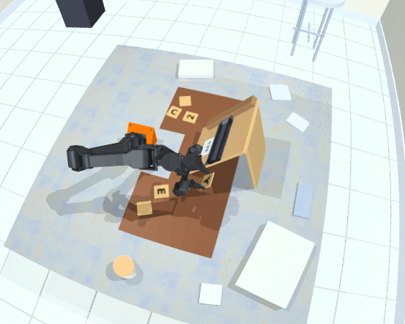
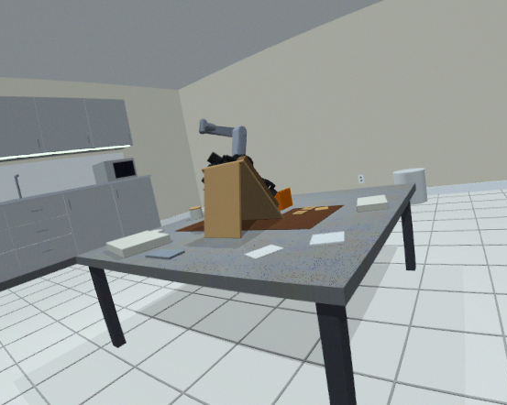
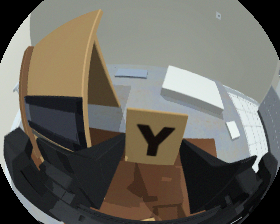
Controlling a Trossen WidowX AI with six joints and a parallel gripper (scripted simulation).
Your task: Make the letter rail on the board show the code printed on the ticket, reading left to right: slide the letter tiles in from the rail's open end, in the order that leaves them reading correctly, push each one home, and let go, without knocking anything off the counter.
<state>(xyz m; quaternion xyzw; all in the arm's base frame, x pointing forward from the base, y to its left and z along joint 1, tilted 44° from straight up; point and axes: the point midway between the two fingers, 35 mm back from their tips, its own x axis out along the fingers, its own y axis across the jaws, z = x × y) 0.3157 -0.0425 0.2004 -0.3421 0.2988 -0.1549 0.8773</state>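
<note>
My gripper tip is 18 cm to the right of the white ticket, 8 cm above it and 4 cm past it. Round my gripper tip: grey card (40 cm ahead, 16 cm below, 7 cm to the left); white box (32 cm ahead, 22 cm to the right, 15 cm below); brown mat (17 cm below, 16 cm to the left, 13 cm behind).
</note>
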